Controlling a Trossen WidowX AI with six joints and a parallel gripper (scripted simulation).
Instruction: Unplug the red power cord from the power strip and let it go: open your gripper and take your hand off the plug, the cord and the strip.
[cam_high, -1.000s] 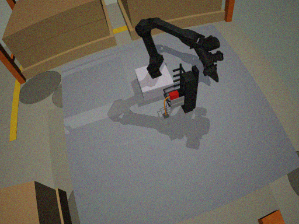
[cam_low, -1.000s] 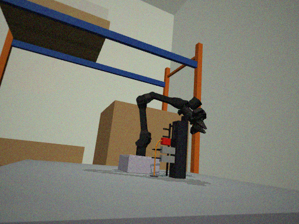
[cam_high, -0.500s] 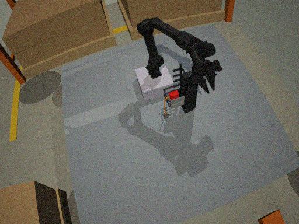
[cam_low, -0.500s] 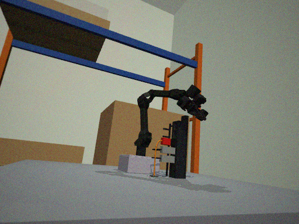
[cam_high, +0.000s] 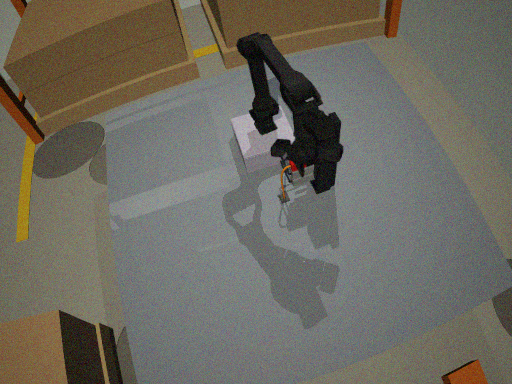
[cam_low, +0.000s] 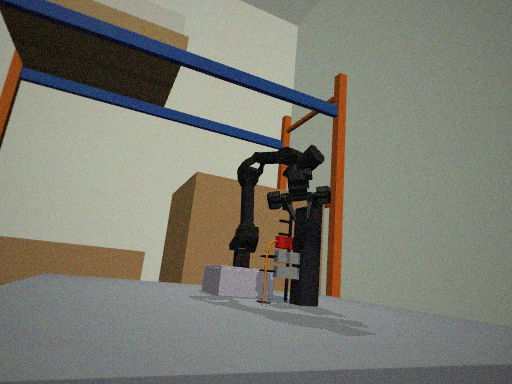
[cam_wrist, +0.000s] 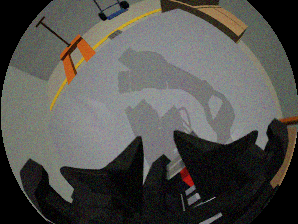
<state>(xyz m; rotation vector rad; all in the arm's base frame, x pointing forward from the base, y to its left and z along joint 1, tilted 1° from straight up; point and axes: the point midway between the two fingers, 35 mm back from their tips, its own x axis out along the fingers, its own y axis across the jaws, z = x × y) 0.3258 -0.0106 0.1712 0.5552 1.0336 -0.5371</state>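
The red plug is 9 cm behind my gripper tip, 5 cm below it and 3 cm to the left of it.
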